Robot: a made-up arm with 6 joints.
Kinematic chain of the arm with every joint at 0, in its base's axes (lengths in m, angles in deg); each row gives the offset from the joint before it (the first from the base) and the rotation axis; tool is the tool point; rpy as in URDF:
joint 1: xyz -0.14 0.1 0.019 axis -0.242 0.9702 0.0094
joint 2: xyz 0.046 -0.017 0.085 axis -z
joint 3: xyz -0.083 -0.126 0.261 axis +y
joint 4: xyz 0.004 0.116 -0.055 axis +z
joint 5: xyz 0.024 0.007 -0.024 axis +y
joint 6: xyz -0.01 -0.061 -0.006 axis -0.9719 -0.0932 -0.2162
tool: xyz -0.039 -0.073 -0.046 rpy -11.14 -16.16 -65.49
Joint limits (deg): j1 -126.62..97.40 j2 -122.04..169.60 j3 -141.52..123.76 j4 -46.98..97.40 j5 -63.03..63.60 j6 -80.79..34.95
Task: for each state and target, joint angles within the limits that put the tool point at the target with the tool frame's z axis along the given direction. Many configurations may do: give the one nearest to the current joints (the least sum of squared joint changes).
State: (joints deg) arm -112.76 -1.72 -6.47 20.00 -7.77 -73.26
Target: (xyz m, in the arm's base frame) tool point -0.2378 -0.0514 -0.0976 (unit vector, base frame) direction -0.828 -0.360 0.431
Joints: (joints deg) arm -120.05 -36.84 15.18 36.27 -4.61 -66.55
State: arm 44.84 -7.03 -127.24 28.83 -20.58 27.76
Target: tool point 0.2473 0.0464 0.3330 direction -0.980 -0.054 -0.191
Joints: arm 43.61 -15.24 -118.07 37.40 -18.71 6.64
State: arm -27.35 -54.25 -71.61 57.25 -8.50 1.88
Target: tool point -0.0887 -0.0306 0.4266 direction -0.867 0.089 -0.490
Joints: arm -12.91 -32.40 -71.92 46.44 -3.21 32.49
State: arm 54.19 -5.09 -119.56 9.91 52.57 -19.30
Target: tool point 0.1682 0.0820 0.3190 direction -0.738 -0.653 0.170
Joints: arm 33.58 12.05 -141.52 -23.67 25.42 -61.11
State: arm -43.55 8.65 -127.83 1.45 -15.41 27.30
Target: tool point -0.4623 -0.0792 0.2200 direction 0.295 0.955 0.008
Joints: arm -47.13 39.62 -130.26 12.88 10.66 32.54
